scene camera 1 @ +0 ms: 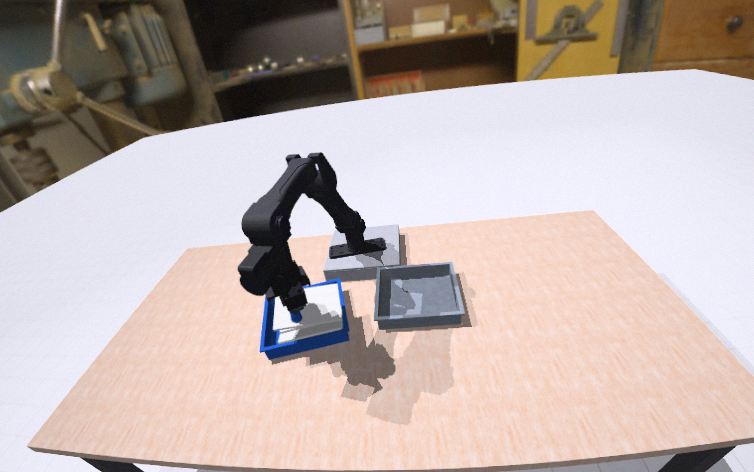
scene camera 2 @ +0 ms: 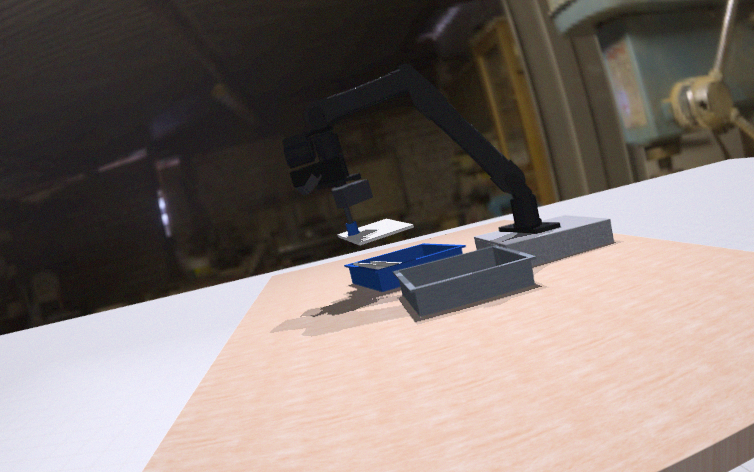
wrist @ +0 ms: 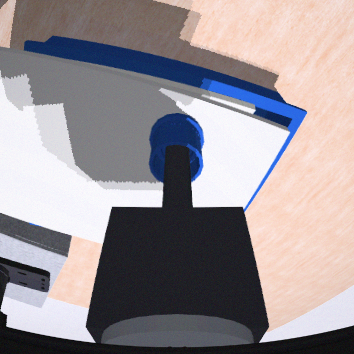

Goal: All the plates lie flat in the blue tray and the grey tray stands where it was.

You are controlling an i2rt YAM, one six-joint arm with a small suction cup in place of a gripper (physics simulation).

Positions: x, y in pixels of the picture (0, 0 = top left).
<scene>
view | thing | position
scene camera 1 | blue tray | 269, 344
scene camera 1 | grey tray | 421, 295
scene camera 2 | my suction cup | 352, 229
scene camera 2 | blue tray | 383, 279
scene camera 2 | grey tray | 436, 286
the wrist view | my suction cup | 174, 128
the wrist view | blue tray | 269, 104
</scene>
